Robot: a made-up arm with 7 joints.
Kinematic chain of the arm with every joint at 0, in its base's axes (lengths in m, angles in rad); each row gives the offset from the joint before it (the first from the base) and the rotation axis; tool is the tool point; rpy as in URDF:
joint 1: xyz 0 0 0.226 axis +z
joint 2: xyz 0 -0.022 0.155 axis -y
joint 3: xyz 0 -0.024 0.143 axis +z
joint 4: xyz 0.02 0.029 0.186 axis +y
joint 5: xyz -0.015 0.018 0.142 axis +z
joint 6: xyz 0 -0.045 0.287 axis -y
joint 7: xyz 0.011 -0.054 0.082 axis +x
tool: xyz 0 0 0 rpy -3.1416 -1.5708 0
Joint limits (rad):
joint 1: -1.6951..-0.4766
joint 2: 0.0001..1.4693
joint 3: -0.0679..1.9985
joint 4: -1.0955..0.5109
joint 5: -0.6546..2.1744
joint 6: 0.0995..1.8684
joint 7: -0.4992..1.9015
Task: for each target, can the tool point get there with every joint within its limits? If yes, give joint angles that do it. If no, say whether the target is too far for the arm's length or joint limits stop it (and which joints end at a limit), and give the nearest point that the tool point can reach.
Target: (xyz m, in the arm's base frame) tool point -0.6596 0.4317 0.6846
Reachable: yes | joints -0.6455 1.2756 0.3331 -0.0340 0.9047 0.3133 1.2689
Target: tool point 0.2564 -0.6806 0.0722
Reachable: no: joint limits stop it (at a limit: joint 1, joint 2, joint 3, joint 4, joint 6) | nearest point -0.0386 -0.4509 0.7816 | short by 0.802 m
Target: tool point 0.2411 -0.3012 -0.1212
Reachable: no: joint limits stop it (at a limit: joint 1, joint 2, joint 3, joint 4, joint 5, joint 6) | nearest point 0.0540 0.4309 0.0118 | short by 0.767 m
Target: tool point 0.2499 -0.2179 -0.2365
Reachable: no: joint limits stop it (at a limit: joint 1, joint 2, joint 3, joint 4, joint 5) | nearest point 0.0540 0.4309 0.0118 | short by 0.722 m
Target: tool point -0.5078 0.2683 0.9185
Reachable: yes | joints -0.5900 0.9178 1.0436 0.1278 0.4112 1.4640 0.6537
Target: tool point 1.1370 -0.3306 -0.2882
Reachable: no: too far | nearest point 0.0561 0.4363 0.0016 | short by 1.357 m
